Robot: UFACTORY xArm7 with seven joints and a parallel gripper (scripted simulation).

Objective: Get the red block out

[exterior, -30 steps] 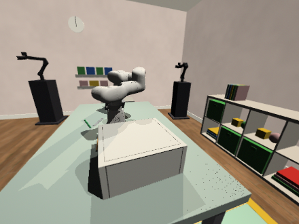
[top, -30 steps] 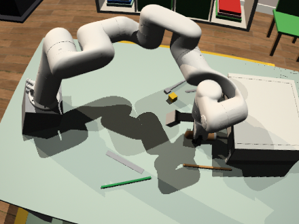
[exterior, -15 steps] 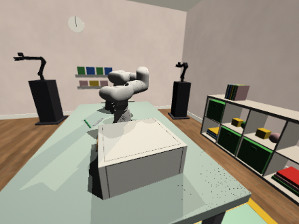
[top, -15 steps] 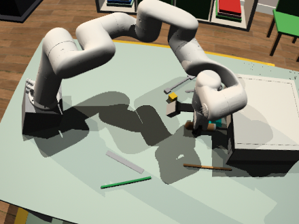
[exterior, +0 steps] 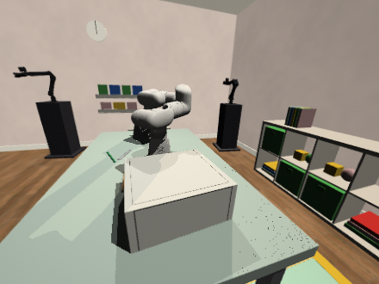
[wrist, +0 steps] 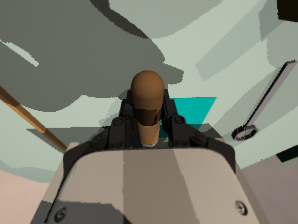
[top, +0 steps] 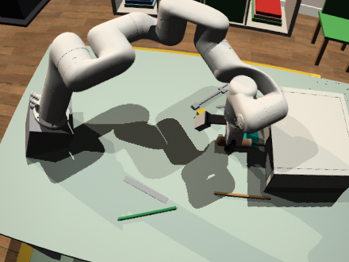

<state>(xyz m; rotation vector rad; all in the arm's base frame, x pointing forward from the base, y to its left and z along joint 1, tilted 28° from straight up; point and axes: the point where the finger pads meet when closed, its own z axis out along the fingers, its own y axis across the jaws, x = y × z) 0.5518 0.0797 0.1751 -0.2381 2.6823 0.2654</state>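
The teal square is 40 mm ahead of my hand, 50 mm to the left of it and 20 mm below it. The rest, counted from my hand: yellow cube (120 mm behind, 80 mm to the left, 10 mm below); then brown stick (80 mm ahead, 160 mm to the right, 20 mm below); then grey fork-ended tool (100 mm behind, 170 mm to the left, 20 mm below).
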